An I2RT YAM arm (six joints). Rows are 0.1 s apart.
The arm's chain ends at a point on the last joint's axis. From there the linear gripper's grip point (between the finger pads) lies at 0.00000 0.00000 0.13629 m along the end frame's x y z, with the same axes.
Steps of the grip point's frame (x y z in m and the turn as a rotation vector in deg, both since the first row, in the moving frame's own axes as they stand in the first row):
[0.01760 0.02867 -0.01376 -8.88 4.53 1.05]
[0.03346 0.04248 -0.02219 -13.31 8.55 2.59]
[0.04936 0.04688 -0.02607 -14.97 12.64 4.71]
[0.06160 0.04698 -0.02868 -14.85 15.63 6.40]
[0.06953 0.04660 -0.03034 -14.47 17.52 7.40]
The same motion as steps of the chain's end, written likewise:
[0.00707 0.00756 -0.01170 -8.88 4.53 1.05]
[0.01410 0.01077 -0.01703 -13.31 8.55 2.59]
[0.02136 0.01078 -0.01818 -14.97 12.64 4.71]
[0.02732 0.01051 -0.01915 -14.85 15.63 6.40]
[0.03124 0.01052 -0.01978 -14.47 17.52 7.40]

